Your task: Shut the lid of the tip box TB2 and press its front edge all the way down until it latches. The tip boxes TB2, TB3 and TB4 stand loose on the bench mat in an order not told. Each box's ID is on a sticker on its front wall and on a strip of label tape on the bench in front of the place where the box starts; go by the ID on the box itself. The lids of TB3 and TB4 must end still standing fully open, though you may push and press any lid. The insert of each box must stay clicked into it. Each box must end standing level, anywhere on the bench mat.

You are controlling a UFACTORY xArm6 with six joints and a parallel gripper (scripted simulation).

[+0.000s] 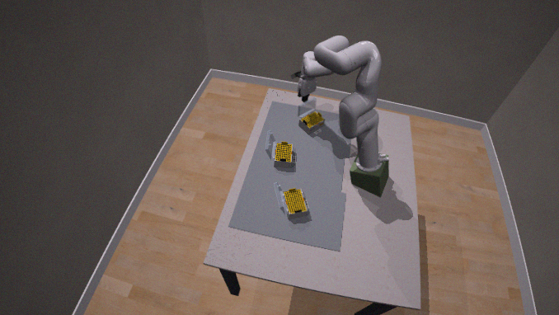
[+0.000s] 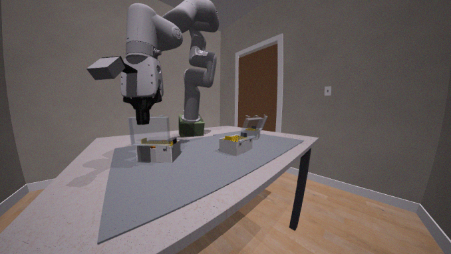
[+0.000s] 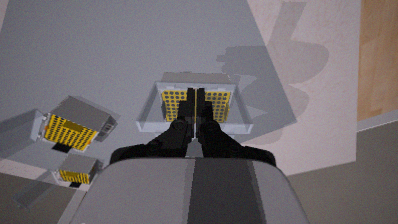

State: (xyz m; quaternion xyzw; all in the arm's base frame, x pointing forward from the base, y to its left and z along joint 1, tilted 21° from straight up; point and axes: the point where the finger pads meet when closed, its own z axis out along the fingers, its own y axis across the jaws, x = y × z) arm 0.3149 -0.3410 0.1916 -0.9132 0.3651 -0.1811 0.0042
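Now: the lid 40 mm below my hand, 20 mm to the left of it and 20 mm behind it. The rest, counted from my hand: tip box 80 mm below, 50 mm to the left, 50 mm behind; bench tape 140 mm below, 100 mm to the left, 100 mm behind.
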